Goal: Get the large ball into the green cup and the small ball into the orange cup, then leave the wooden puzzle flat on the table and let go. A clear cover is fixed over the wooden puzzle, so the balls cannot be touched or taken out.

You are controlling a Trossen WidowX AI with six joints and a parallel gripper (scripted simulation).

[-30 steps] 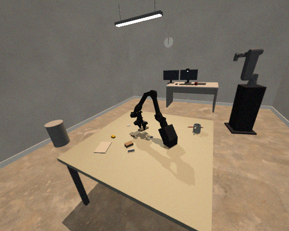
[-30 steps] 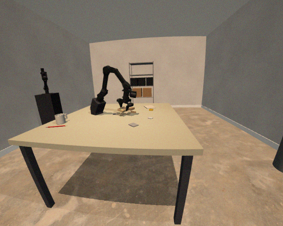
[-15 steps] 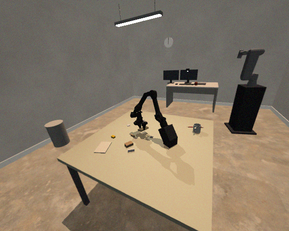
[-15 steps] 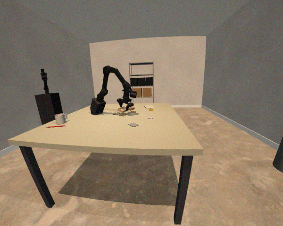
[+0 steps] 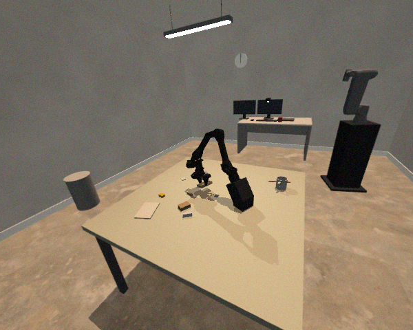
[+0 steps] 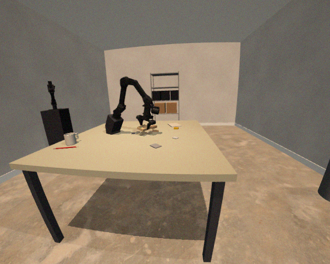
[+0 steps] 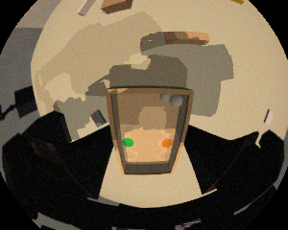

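Now: the wooden puzzle 10 mm behind my hand and 30 mm below it. Round my hand: flat wooden piece (100 mm ahead, 70 mm to the left, 80 mm below); yellow block (320 mm ahead, 110 mm to the left, 80 mm below); brown block (90 mm ahead, 230 mm to the left, 80 mm below).
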